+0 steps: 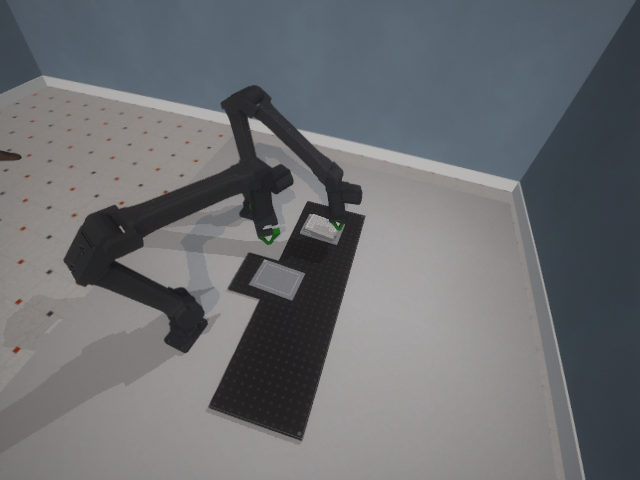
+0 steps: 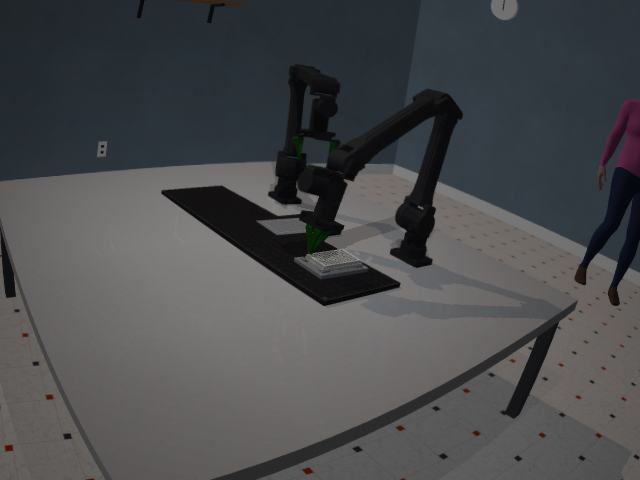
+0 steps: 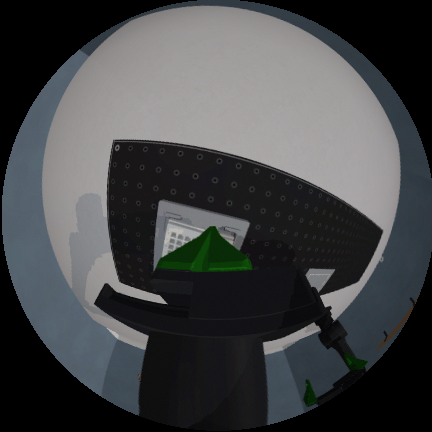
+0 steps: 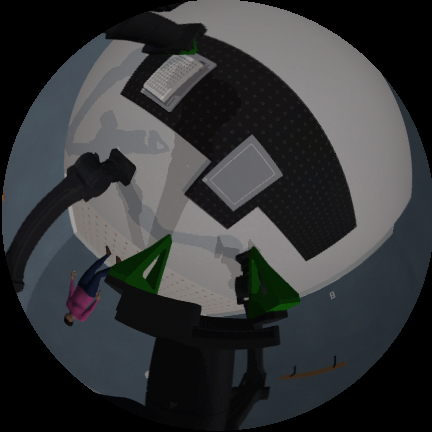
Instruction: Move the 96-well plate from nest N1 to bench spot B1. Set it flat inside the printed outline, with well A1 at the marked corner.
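Pixels of known places: left gripper, fingertip midpoint: [image 1: 339,230] [image 2: 309,253] [image 3: 212,230] [image 4: 194,51]; right gripper, fingertip midpoint: [image 1: 266,232] [image 2: 313,161] [image 4: 210,244]; left arm's base at its link origin: [image 2: 410,259] [image 4: 121,166]; right arm's base at its link origin: [image 1: 187,332] [image 2: 284,199].
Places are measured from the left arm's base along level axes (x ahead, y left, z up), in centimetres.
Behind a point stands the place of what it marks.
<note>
The white 96-well plate [image 1: 319,225] @[x 31.0, y -1.8, z 4.0 cm] [image 2: 332,259] @[x 33.7, y 0.0, z 4.1 cm] [image 3: 177,238] @[x 37.0, y 1.2, z 3.9 cm] [image 4: 171,76] @[x 31.8, y -2.0, z 3.7 cm] sits on the grey nest N1 [image 1: 331,240] @[x 37.9, y -6.7, z 2.5 cm] [image 2: 318,272] @[x 40.4, y 2.8, z 2.5 cm] [image 3: 201,213] @[x 40.3, y -1.0, z 2.5 cm] [image 4: 203,68] @[x 37.7, y -6.3, z 2.5 cm] at one end of the black perforated board [image 1: 285,357] @[x 37.9, y -58.0, z 1.2 cm] [image 2: 213,205] @[x 38.8, y -56.1, z 1.3 cm] [image 3: 282,201] @[x 44.4, y -11.9, z 1.3 cm] [image 4: 301,160] @[x 38.9, y -38.4, z 1.3 cm]. My left gripper [image 1: 337,225] @[x 39.6, y -2.5, z 5.3 cm] [image 2: 313,248] @[x 39.6, y -2.5, z 5.3 cm] [image 3: 212,230] @[x 39.6, y -2.5, z 5.3 cm] is shut with nothing between its fingers. Its tips point down at the plate's edge. The grey pad of bench spot B1 [image 1: 276,279] @[x 24.1, y -31.9, z 1.5 cm] [image 2: 285,225] @[x 25.3, y -32.0, z 1.5 cm] [image 3: 318,278] @[x 29.8, y -32.3, z 1.5 cm] [image 4: 243,173] @[x 25.1, y -31.3, z 1.5 cm] with its white outline is bare. My right gripper [image 1: 270,235] @[x 20.0, y -30.0, z 22.9 cm] [image 2: 315,150] @[x 20.0, y -30.0, z 22.9 cm] [image 4: 210,244] @[x 20.0, y -30.0, z 22.9 cm] is open and empty, high beside the board.
The two arm bases stand on the table beside the board. The board's long part runs away from the nest and holds nothing. A wall outlet and a shelf show in the background.
</note>
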